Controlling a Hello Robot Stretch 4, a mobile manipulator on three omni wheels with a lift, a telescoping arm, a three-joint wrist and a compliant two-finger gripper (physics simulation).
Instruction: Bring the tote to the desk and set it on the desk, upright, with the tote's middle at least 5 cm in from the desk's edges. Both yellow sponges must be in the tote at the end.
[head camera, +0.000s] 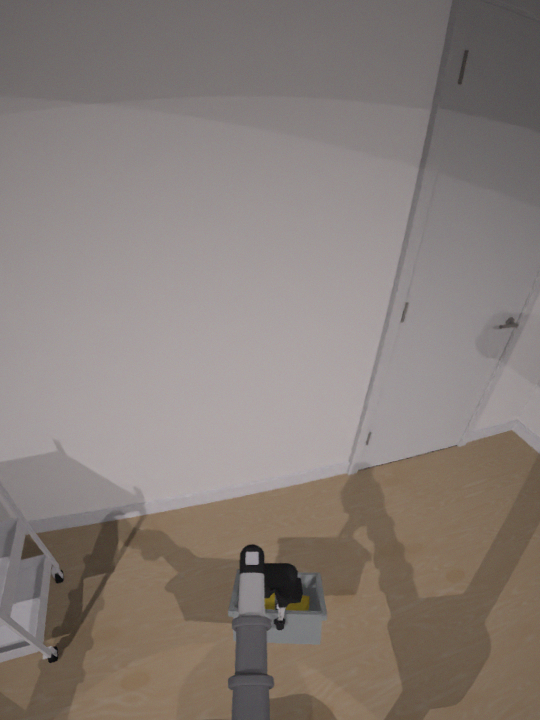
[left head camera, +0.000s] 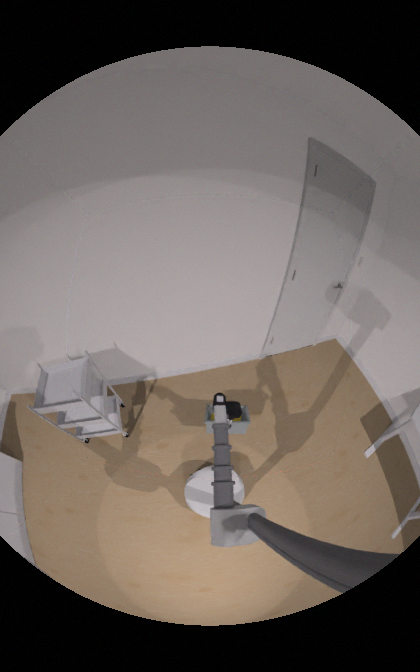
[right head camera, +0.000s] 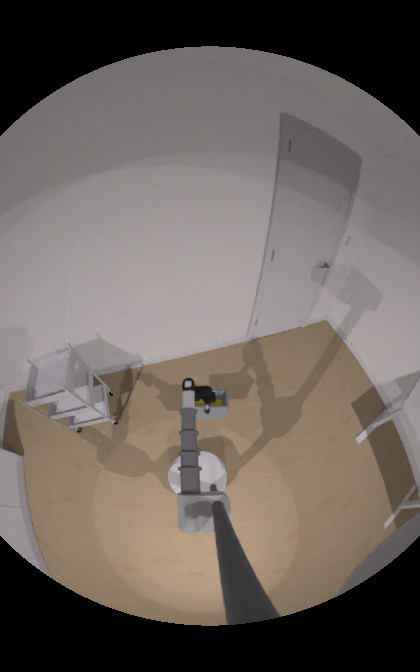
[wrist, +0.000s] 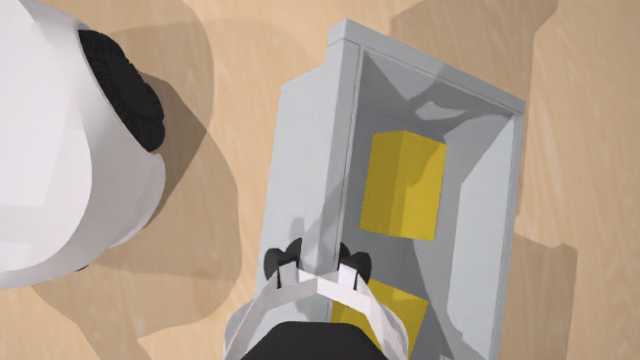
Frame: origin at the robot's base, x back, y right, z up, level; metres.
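Where they show: gripper, between the fingertips: (head camera: 278, 619) (wrist: 317, 259).
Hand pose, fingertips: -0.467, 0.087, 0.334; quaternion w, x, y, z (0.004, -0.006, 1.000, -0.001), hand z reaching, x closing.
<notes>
Things, the pixels of their centre, and the offset from my fingertips, as dx, dy, dz.
- light grey tote, middle of its body: (wrist: 380, 251) (head camera: 277, 606) -0.054, +0.001, -0.049
- second yellow sponge, middle of its body: (wrist: 370, 312) (head camera: 297, 610) -0.054, +0.070, -0.089
The light grey tote (head camera: 308, 631) (left head camera: 240, 428) (right head camera: 217, 413) (wrist: 300, 150) hangs slightly tilted above the floor, its open side up. My gripper (head camera: 280, 617) (wrist: 317, 259) is shut on the tote's long rim on the side towards my base, one finger outside the wall and one inside. One yellow sponge (wrist: 405, 185) lies in the tote. A second yellow sponge (wrist: 400, 307) lies in the tote too, partly hidden by the gripper. The near end of the tote is cut off in the wrist view. I cannot tell for certain which furniture is the desk.
My white base (left head camera: 200, 492) (right head camera: 210, 470) (wrist: 45, 150) is close to the tote. A white trolley (left head camera: 57, 403) (right head camera: 45, 396) stands at the left by the wall. White furniture with legs (left head camera: 384, 441) (right head camera: 377, 426) is at the right edge. A white block (left head camera: 10, 490) is at the lower left. A door (head camera: 453, 290) is behind.
</notes>
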